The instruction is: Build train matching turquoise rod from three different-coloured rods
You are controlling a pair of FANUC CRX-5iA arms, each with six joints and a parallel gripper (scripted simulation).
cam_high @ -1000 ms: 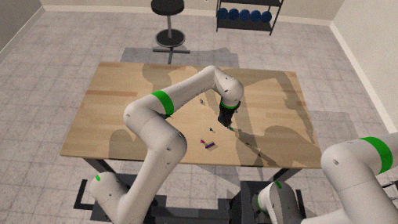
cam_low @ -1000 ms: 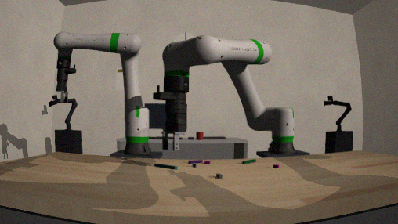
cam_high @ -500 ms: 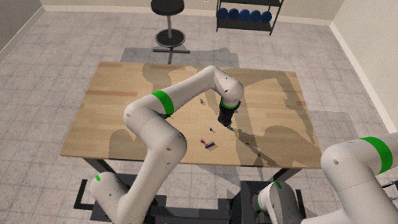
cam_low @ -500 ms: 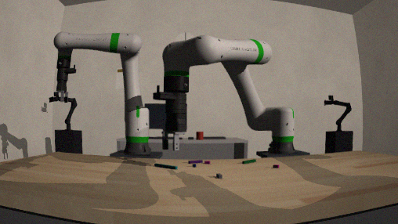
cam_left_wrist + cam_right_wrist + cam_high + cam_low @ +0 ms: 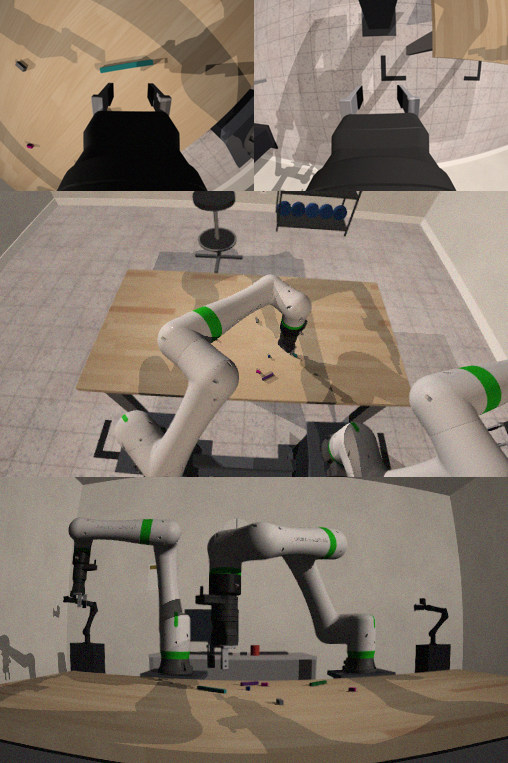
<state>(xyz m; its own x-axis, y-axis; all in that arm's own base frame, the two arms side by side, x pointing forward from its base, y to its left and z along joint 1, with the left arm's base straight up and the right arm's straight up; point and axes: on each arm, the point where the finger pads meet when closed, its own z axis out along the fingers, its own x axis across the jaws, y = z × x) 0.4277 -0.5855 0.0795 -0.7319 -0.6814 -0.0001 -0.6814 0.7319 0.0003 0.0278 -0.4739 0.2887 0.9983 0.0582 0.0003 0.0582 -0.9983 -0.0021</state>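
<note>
Now: left hand 7 cm above the turquoise rod, 3 cm short of it and 2 cm to the left of it. Round my left hand: purple rod 12 cm behind, 9 cm to the left, 7 cm below; grey rod 22 cm ahead, 15 cm to the left, 7 cm below; blue rod 8 cm to the left, 7 cm below, 1 cm behind.
</note>
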